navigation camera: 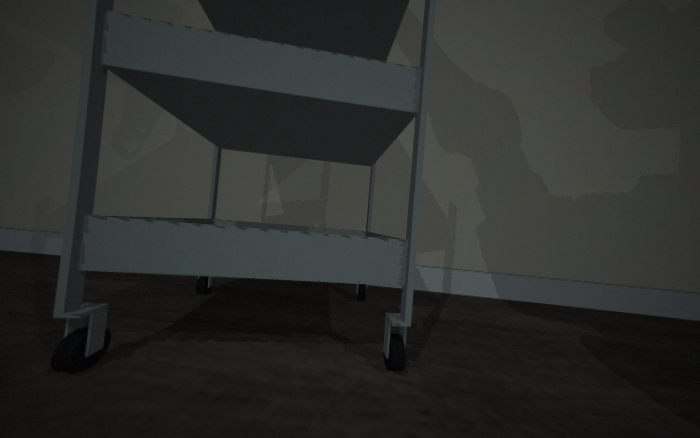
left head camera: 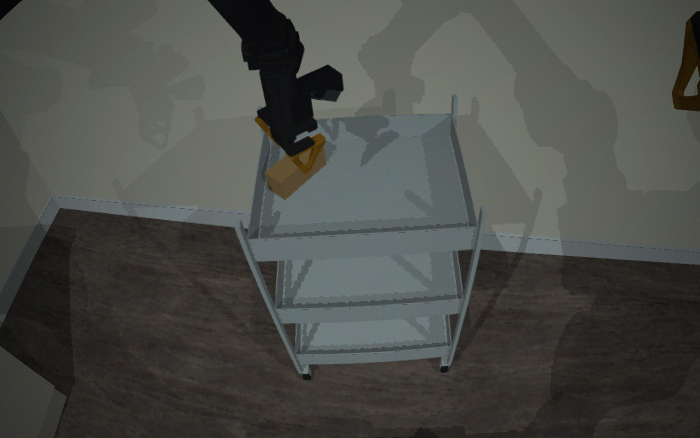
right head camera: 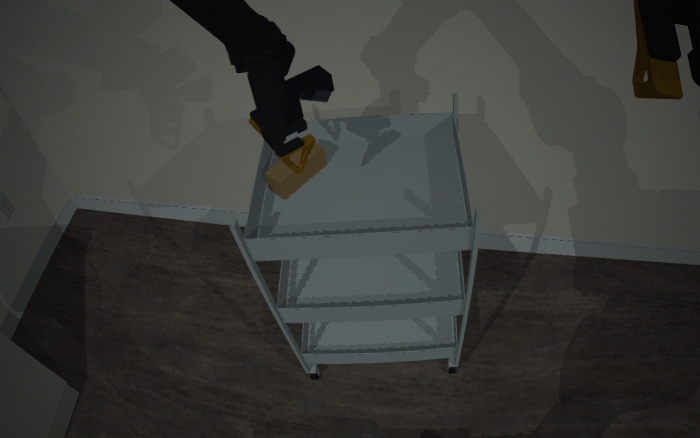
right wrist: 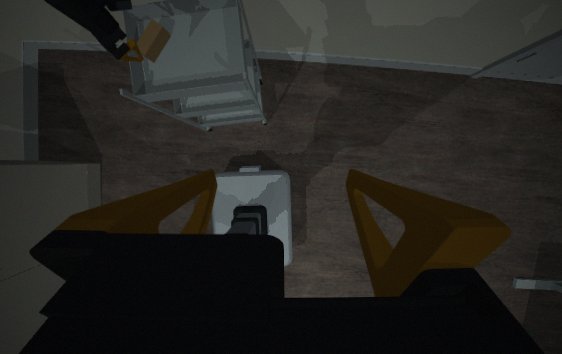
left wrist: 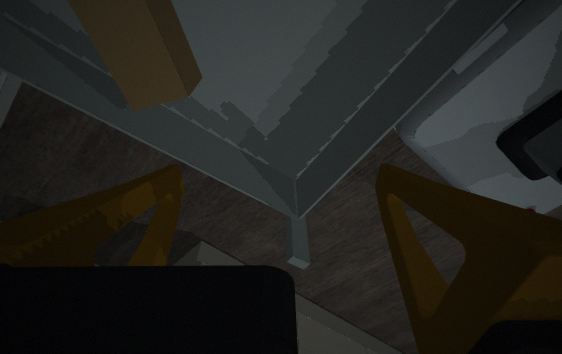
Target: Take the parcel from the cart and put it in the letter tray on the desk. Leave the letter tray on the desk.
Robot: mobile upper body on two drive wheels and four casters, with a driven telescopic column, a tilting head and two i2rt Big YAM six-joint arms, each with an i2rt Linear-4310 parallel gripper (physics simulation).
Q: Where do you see a brown parcel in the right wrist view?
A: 154, 38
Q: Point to a brown parcel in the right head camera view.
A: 283, 181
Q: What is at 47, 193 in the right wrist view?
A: A pale cabinet.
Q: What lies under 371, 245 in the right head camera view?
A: A grey three-shelf cart.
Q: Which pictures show my left gripper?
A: The left head camera view, the right head camera view, the right wrist view and the left wrist view only.
